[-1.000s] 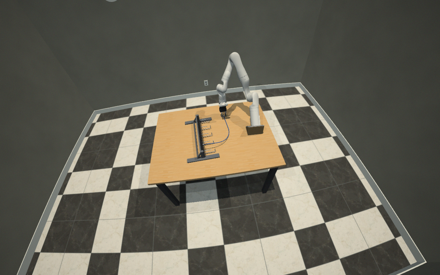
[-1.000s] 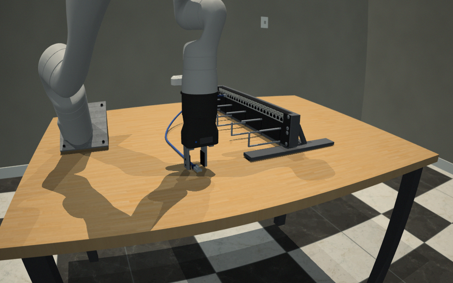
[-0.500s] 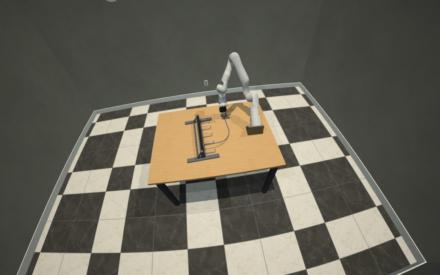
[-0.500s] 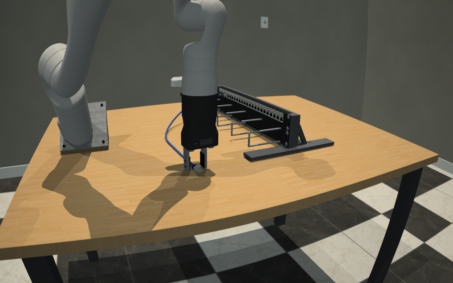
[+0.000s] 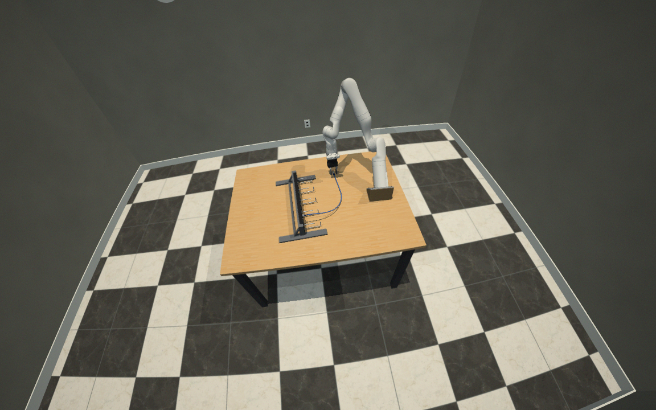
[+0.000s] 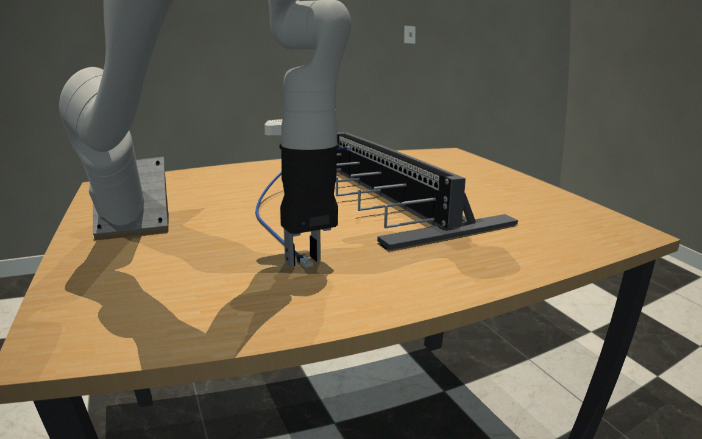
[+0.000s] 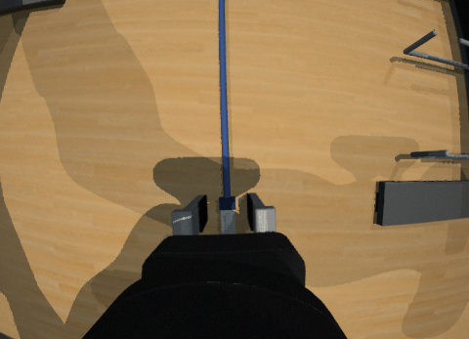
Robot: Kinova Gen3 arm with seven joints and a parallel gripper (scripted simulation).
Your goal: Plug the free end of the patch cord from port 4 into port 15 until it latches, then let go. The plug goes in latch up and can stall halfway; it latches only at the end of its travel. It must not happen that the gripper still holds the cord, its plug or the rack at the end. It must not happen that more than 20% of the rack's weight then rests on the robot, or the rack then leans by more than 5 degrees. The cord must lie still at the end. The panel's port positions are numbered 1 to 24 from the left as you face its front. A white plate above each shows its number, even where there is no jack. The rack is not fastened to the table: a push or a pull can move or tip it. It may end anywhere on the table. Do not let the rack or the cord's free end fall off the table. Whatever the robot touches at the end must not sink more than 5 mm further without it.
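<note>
Right now the plug is 10 mm to the right of my hand and 10 mm below it.
</note>
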